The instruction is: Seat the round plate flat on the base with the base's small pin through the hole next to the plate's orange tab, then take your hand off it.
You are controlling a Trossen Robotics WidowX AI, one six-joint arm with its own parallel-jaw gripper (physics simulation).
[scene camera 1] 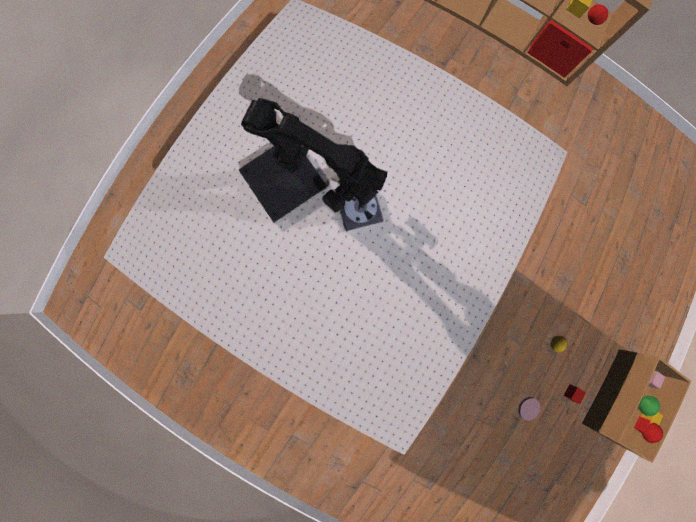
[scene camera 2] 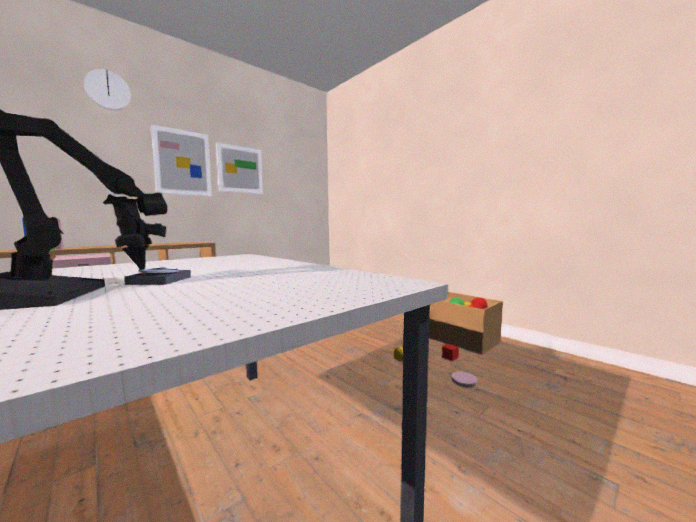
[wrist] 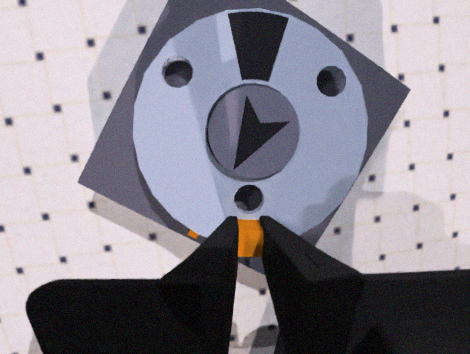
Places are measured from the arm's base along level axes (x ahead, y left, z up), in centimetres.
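Pixels of known places: gripper, fingertip midpoint: point(scene camera 1: 351, 196) point(scene camera 2: 142, 269) point(wrist: 248, 225); arm's base, origin of the base link: point(scene camera 1: 291, 161) point(scene camera 2: 30, 277).
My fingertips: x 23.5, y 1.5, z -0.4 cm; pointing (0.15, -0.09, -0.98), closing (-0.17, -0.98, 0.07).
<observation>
Ahead of a thing's pixels: the offset from my fingertips to its top centre. "spot": to the spot under its first point. Level surfaces: height alone.
The round light-blue plate @[dx +4.2, dy -1.0, dz +1.6 cm] point(scene camera 1: 351, 212) point(scene camera 2: 163, 270) point(wrist: 165, 145) lies over the dark square base @[dx +4.1, dy -1.0, dz +0.1 cm] point(scene camera 1: 362, 226) point(scene camera 2: 160, 279) point(wrist: 110, 150), around its central round boss @[dx +4.1, dy -1.0, dz +0.0 cm] point(wrist: 220, 130). The orange tab @[dx -0.2, dy +0.1, dz +1.6 cm] point(wrist: 249, 239) is at the plate's near edge in the wrist view. The hole beside it point(wrist: 248, 198) looks dark, with no pin showing in it. A small orange mark @[spot: dx -0.4, dy +2.8, dz -1.3 cm] point(wrist: 193, 234) shows at the base's edge, left of the tab. My gripper point(scene camera 2: 142, 268) point(wrist: 248, 225) is shut on the tab. The small pin cannot be seen, and whether the plate lies fully flat is unclear.
The white perforated table @[dz -3.8 cm] point(scene camera 1: 314, 309) point(scene camera 2: 252, 314) carries the arm's black mount point(scene camera 1: 278, 188) point(scene camera 2: 44, 289), close beside the base. A wooden box point(scene camera 1: 629, 393) point(scene camera 2: 466, 320) with toys stands on the floor past the table. A shelf unit point(scene camera 1: 566, 82) stands beyond another table edge.
</observation>
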